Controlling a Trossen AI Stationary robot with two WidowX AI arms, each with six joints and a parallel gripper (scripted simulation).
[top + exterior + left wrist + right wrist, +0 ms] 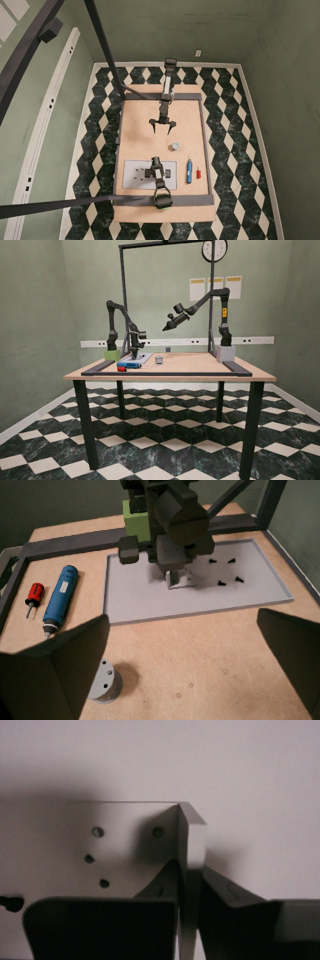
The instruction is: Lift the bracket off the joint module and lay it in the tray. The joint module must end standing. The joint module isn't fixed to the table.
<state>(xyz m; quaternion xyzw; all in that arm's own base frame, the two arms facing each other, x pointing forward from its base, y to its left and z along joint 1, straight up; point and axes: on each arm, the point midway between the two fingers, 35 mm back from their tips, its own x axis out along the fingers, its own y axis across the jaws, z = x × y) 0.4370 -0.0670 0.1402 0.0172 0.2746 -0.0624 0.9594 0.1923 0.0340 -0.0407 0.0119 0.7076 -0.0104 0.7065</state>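
Right now my right hand is 3 cm past the grey angle bracket and 3 cm above it. Also, from my right hand: small red tool (32 cm ahead, 3 cm to the left, 4 cm below); flat grey tray (6 cm behind, 5 cm below); joint module (13 cm ahead, 23 cm to the left, 3 cm below).
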